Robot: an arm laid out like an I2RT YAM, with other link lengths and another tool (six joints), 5 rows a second.
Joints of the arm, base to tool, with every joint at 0 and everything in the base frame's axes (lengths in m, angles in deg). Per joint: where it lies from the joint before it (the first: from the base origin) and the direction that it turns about. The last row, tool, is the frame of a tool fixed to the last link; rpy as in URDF.
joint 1: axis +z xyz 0 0 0.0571
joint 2: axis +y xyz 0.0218 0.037 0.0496
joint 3: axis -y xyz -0.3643 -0.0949 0
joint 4: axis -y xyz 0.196 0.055 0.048
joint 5: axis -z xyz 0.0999 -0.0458 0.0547
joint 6: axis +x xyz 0.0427 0 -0.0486
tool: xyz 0.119 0.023 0.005 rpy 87.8 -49.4 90
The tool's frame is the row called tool.
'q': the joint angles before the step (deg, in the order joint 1, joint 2, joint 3, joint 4, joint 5, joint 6). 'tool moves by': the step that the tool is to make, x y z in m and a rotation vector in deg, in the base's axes. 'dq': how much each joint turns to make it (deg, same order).
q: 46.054, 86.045, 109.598, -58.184, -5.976, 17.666
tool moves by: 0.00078, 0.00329, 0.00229, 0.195, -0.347, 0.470
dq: 0.176, 0.439, 0.704, 0.089, -0.177, -0.263
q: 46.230, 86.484, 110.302, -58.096, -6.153, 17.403
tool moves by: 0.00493, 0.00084, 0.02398, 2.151, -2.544, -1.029
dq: 0.000, 0.789, 4.740, -0.613, 1.055, 0.262
